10 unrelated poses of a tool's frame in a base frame.
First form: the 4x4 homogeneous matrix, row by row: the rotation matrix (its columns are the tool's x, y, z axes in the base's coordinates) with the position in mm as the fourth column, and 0 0 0 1 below. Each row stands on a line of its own.
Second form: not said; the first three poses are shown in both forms.
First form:
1:
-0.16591, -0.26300, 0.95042, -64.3
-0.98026, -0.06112, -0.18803, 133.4
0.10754, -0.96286, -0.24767, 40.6
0, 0, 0, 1
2:
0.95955, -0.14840, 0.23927, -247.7
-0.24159, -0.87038, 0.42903, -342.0
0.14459, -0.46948, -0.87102, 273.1
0, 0, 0, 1
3:
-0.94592, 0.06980, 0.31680, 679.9
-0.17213, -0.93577, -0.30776, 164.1
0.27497, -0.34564, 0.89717, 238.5
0, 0, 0, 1
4:
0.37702, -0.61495, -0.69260, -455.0
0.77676, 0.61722, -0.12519, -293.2
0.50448, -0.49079, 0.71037, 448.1
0, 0, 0, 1
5:
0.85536, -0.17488, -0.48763, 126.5
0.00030, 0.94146, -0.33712, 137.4
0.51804, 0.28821, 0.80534, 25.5
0, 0, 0, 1
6:
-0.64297, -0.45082, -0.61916, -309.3
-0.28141, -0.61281, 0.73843, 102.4
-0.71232, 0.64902, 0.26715, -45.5
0, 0, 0, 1
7:
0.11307, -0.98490, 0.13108, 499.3
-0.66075, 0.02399, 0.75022, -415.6
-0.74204, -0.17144, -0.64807, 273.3
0, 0, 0, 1
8:
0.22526, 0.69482, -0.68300, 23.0
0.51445, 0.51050, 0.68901, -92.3
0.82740, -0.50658, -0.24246, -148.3
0, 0, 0, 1
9:
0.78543, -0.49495, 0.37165, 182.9
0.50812, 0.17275, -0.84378, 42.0
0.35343, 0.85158, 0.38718, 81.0
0, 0, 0, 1
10:
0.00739, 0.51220, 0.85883, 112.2
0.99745, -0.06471, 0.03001, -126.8
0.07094, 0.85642, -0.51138, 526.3
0, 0, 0, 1
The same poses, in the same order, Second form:
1: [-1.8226, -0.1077, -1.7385, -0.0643, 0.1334, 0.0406]
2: [-2.6472, -0.1451, -0.2467, -0.2477, -0.3420, 0.2731]
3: [-0.3677, -0.2786, -2.9616, 0.6799, 0.1641, 0.2385]
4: [-0.6046, -0.5288, 1.1189, -0.4550, -0.2932, 0.4481]
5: [0.3437, -0.5446, 0.0003, 0.1265, 0.1374, 0.0255]
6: [1.1803, 0.7928, -2.7290, -0.3093, 0.1024, -0.0455]
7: [-2.8830, 0.8361, -1.4013, 0.4993, -0.4156, 0.2733]
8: [-2.0172, -0.9745, 1.1581, 0.0230, -0.0923, -0.1483]
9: [1.1441, -0.3612, 0.5742, 0.1829, 0.0420, 0.0810]
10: [2.1091, -0.0710, 1.5634, 0.1122, -0.1268, 0.5263]
